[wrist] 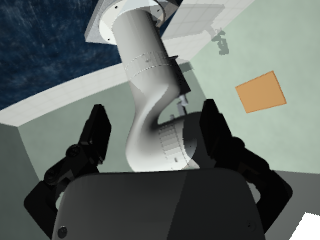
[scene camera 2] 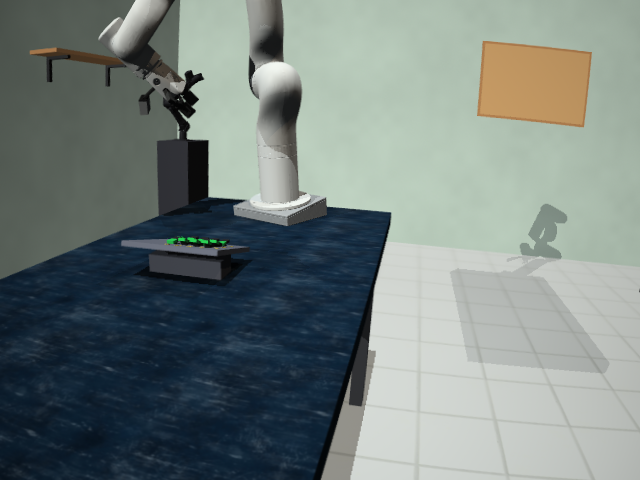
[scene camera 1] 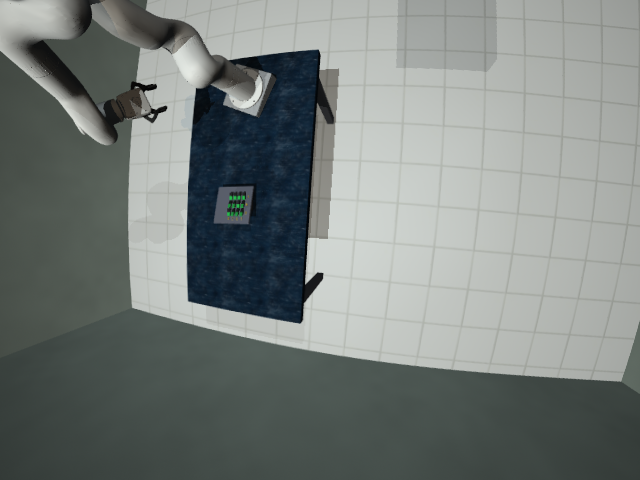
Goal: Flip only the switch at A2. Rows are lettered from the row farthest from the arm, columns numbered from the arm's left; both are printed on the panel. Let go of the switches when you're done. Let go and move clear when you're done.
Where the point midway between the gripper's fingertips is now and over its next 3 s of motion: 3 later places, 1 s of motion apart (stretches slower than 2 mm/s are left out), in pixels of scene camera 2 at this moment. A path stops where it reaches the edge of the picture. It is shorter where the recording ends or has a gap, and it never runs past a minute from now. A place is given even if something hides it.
The gripper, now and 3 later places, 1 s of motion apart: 193, 108; 178, 139; 203, 169; 201, 221
